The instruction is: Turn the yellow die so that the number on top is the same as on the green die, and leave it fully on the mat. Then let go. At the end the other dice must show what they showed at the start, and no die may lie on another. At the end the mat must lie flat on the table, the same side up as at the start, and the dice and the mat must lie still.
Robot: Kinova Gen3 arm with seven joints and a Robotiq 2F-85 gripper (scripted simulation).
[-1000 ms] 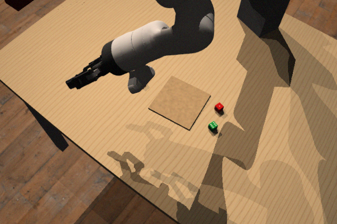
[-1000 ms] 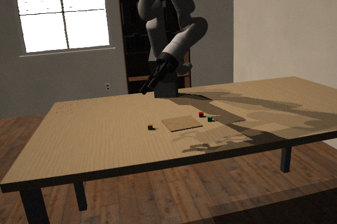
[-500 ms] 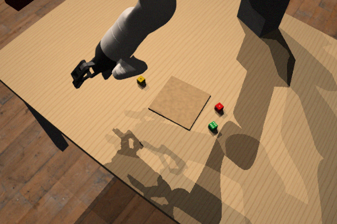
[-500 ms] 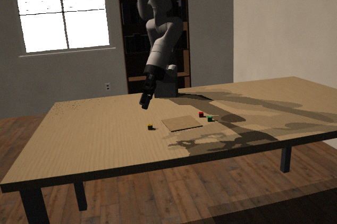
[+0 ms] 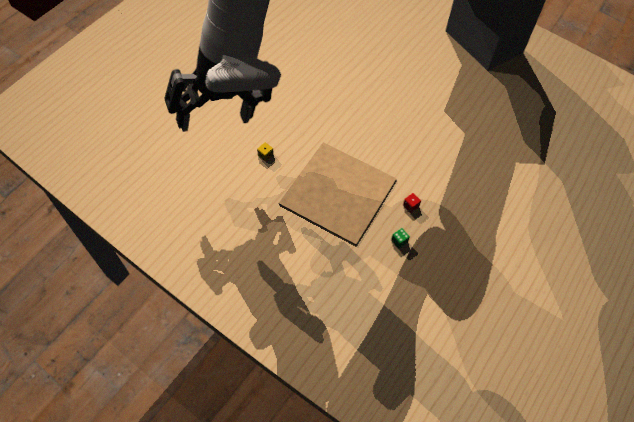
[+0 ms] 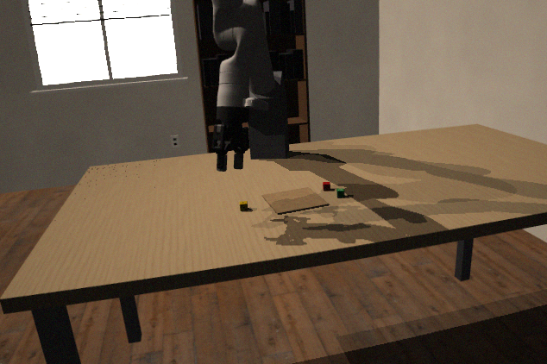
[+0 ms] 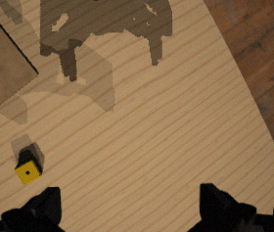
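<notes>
My hand is 90 mm past the red die, 290 mm to the right of it and 130 mm above it. From my hand the other things lie so: yellow die 60 mm behind, 40 mm to the left, 130 mm below; green die 30 mm behind, 300 mm to the left, 130 mm below; brown mat 60 mm behind, 180 mm to the left, 140 mm below.
</notes>
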